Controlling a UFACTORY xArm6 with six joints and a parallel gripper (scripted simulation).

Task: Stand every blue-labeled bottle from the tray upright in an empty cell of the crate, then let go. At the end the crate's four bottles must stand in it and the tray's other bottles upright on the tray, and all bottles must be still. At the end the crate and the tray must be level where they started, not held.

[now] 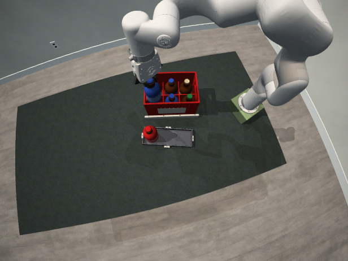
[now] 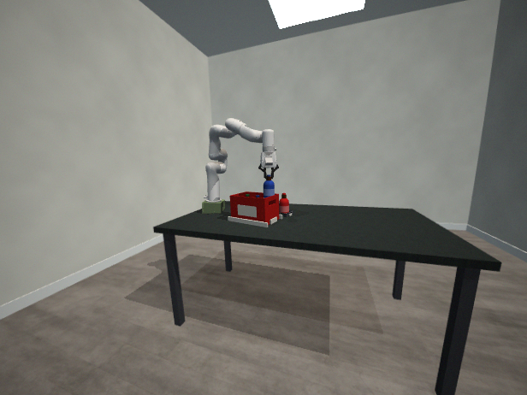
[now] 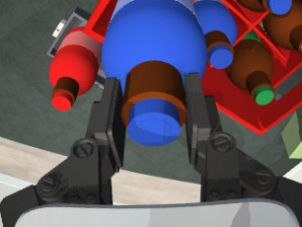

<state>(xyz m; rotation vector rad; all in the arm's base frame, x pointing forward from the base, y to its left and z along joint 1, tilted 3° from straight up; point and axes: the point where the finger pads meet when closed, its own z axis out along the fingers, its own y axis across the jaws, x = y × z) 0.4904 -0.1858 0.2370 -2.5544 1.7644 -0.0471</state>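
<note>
My hand is 100 mm past the crate, 10 mm to the left of it and 220 mm above it. Round my hand: grey tray (190 mm to the left, 290 mm below); red-labeled bottle (80 mm ahead, 150 mm to the left, 220 mm below).
</note>
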